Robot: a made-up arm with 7 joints.
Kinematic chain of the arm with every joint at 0, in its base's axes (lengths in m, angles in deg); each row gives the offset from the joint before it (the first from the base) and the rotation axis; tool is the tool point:
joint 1: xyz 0 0 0 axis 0 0.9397 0.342
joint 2: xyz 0 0 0 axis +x
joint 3: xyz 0 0 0 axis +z
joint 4: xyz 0.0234 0 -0.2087 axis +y
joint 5: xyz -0.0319 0 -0.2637 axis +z
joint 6: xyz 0 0 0 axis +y
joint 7: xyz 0 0 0 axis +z
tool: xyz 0 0 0
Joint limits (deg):
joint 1: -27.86..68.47
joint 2: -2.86..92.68
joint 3: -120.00..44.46
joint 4: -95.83..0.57
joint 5: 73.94..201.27
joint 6: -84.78..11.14
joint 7: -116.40..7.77
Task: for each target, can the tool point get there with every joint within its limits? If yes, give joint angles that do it. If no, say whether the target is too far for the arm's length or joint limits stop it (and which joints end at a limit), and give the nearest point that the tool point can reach.
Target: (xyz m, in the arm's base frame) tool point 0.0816 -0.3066 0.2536
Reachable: no: joint limits stop it (at a limit: joint 1, joint 2, joint 3, joint 4) | nearest point -0.1457 -0.3282 -0.0153 | short by 0.353 m
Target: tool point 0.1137 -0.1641 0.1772
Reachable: no: joint limits stop it (at a limit: joint 1, joint 2, joint 4) | nearest point 0.2719 -0.2185 -0.0865 | short by 0.312 m
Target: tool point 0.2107 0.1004 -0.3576
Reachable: yes | joints 5.02 4.57 15.31 -65.95 135.37 -49.53 -69.19
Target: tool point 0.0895 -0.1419 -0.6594
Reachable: no: too far | nearest point 0.0629 -0.0951 -0.4615 | short by 0.205 m
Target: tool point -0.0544 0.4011 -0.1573
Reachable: yes | joints 56.71 59.58 30.03 -61.78 182.87 -71.76 -16.26
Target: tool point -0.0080 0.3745 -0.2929
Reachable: yes | joints 5.88 55.09 -36.90 -10.86 184.73 -56.36 -19.57
